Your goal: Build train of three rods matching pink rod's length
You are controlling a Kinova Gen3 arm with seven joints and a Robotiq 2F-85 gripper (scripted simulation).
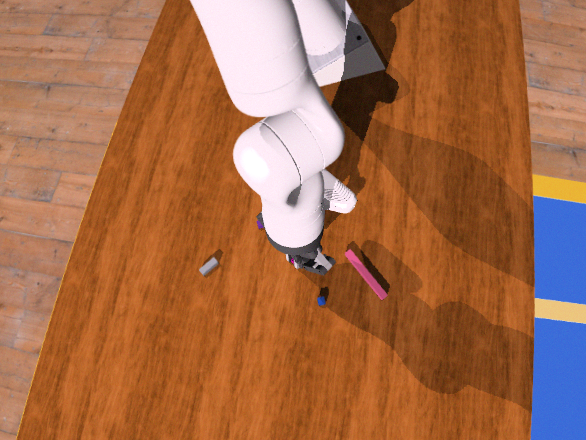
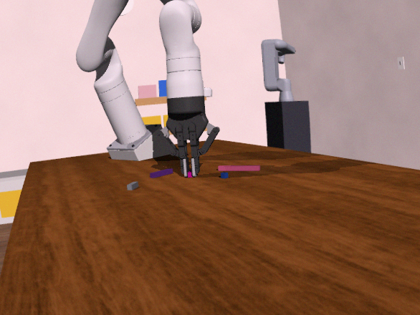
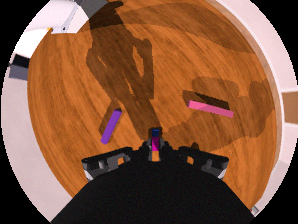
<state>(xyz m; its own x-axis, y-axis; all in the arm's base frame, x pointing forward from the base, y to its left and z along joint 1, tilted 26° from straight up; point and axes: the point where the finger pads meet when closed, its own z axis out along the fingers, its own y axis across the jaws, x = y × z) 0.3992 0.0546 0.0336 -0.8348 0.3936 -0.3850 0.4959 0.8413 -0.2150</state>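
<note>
Now: the magenta rod 1 cm below my hand. The rest, counted from my hand: small blue rod 6 cm ahead, 5 cm to the left, 2 cm below; then pink rod 11 cm to the left, 2 cm below; then purple rod 6 cm behind, 5 cm to the right, 2 cm below.
</note>
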